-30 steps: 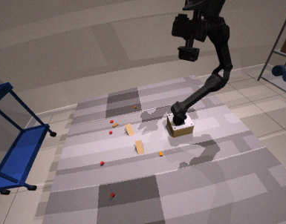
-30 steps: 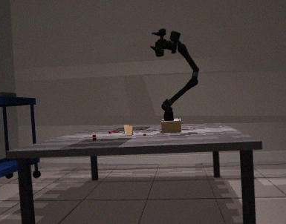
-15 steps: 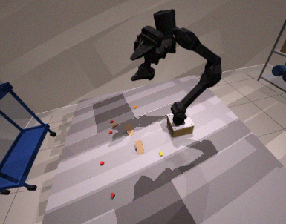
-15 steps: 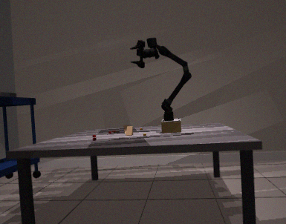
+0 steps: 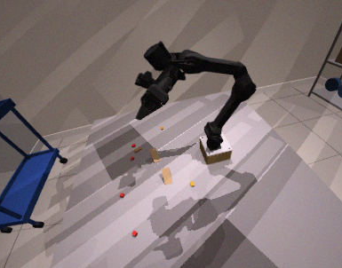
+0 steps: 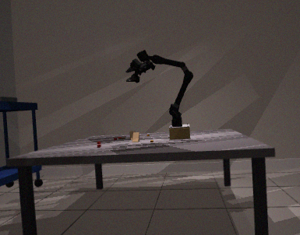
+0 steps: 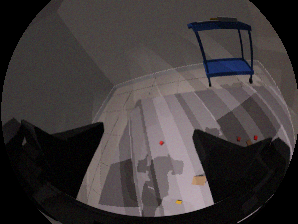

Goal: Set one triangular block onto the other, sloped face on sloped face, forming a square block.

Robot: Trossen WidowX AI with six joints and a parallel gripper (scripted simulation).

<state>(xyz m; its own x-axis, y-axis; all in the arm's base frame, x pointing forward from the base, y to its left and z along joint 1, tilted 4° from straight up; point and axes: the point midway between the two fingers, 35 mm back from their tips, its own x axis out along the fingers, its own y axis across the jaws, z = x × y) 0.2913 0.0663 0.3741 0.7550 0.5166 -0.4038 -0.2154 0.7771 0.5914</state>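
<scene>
Now: gripper tip 30 mm past the tan triangular block, 40 mm to the left of it and 420 mm above it.
</scene>
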